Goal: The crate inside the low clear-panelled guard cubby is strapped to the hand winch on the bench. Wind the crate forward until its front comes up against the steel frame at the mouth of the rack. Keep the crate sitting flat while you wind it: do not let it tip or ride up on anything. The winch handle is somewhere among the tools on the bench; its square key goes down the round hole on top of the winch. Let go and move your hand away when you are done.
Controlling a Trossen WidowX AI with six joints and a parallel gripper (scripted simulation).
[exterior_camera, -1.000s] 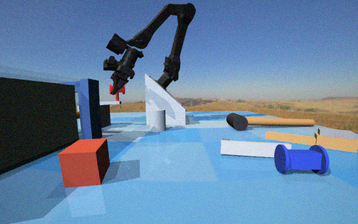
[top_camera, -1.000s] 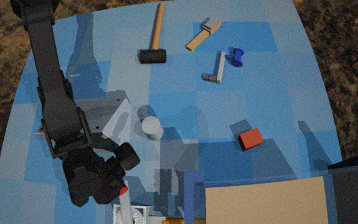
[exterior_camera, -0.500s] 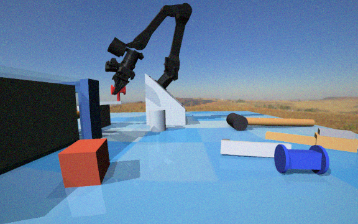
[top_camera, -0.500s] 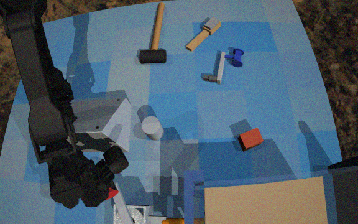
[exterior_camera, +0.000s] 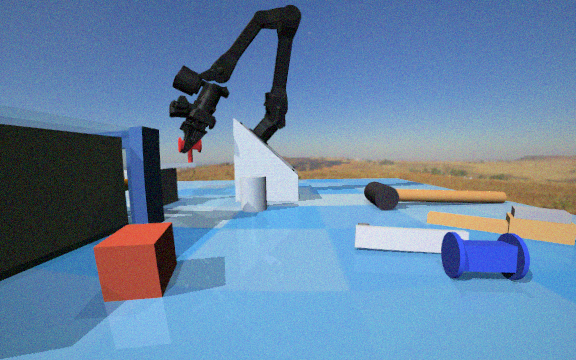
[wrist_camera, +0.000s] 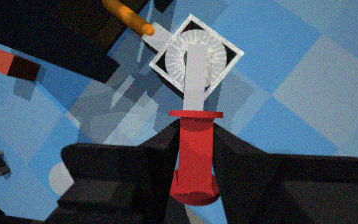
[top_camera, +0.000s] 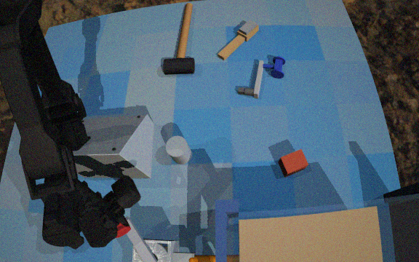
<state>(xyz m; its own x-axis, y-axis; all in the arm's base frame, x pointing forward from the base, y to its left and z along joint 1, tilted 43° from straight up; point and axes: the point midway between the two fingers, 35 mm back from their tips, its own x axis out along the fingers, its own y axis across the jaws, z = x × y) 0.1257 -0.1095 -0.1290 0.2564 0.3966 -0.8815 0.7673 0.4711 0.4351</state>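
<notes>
Right now the frame is 21 cm ahead of my gripper tip, 6 cm to the right of it and 2 cm below it. The rest, counted from my gripper tip: crank with blue grip 32 cm ahead, 45 cm to the left, 12 cm below; then red grip 1 cm behind, 1 cm to the left, 1 cm above; then winch 4 cm ahead, 7 cm to the right, 10 cm below.
</notes>
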